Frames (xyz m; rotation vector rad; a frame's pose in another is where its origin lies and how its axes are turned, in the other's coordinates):
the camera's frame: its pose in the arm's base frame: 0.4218 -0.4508 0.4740 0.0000 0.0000 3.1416
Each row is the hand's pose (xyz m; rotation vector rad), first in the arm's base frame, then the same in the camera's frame.
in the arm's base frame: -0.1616 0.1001 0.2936 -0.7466 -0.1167 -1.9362
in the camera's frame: 0.5834 -0.5509 -0.1804 0.1037 -0.6635 1.0861
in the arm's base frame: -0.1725 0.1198 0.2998 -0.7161 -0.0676 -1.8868
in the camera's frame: 0.5943 -0.5706 -0.1742 0.0610 -0.6461 1.1453
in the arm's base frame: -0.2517 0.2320 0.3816 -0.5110 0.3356 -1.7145
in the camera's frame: 0.6735 -0.6828 -0.0924 -0.3189 -0.4856 1.3442
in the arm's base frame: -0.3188 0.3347 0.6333 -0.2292 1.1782 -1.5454
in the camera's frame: 0.7406 -0.7855 0.1593 -1.1325 -0.2203 1.2659
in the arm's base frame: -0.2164 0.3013 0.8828 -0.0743 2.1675 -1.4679
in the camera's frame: 0.6382 -0.7521 0.4088 -1.8994 -0.0651 0.6139
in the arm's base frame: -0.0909 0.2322 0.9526 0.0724 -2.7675 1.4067
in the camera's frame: 0.5127 -0.6830 0.4786 -2.2003 -0.0576 -0.0448
